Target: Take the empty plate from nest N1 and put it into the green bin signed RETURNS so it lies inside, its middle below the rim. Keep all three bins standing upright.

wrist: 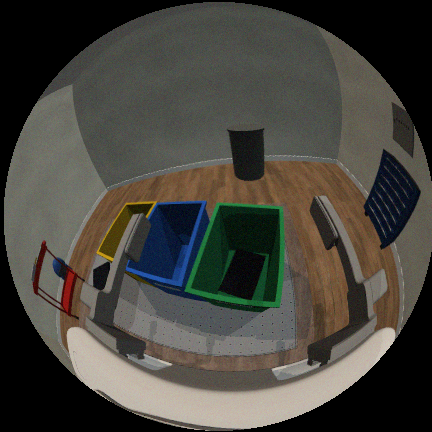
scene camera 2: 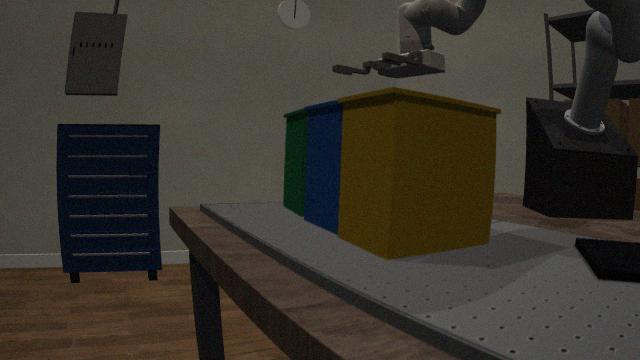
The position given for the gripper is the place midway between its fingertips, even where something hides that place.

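Note:
Green bin (scene camera 2: 296, 125), (wrist: 256, 228). Blue bin (scene camera 2: 324, 129), (wrist: 177, 228). The gripper (scene camera 2: 357, 62), (wrist: 225, 209).

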